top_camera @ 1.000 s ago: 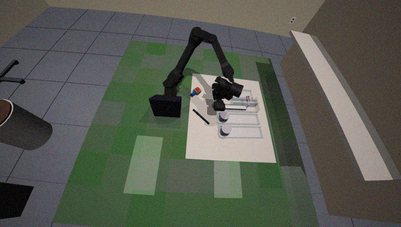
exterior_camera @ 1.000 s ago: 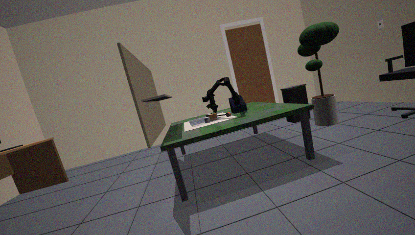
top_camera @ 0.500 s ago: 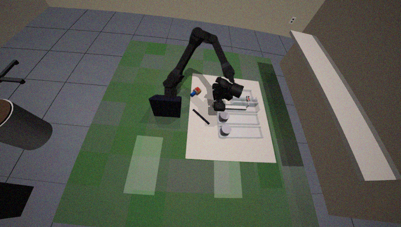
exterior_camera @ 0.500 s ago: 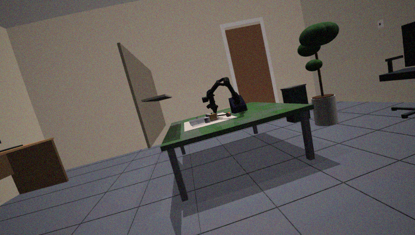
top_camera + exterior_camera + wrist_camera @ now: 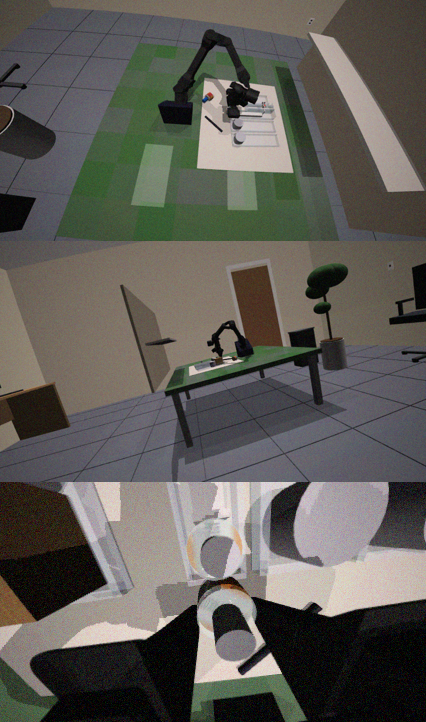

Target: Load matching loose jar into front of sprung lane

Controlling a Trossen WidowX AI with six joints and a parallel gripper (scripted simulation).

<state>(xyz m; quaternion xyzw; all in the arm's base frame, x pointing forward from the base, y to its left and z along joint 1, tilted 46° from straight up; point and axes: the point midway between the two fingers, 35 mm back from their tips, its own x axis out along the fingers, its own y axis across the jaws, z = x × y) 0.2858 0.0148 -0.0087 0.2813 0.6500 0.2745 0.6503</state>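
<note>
Right now the black stick is 9 cm behind my gripper tip, 7 cm to the right of it and 4 cm below it. Also, from my gripper tip: brown box: 6 cm ahead, 13 cm to the left, 1 cm below; then red-and-blue jar: 13 cm behind, 11 cm to the left, 3 cm below; then sprung lane: 19 cm ahead, 3 cm to the left, 3 cm below.
</note>
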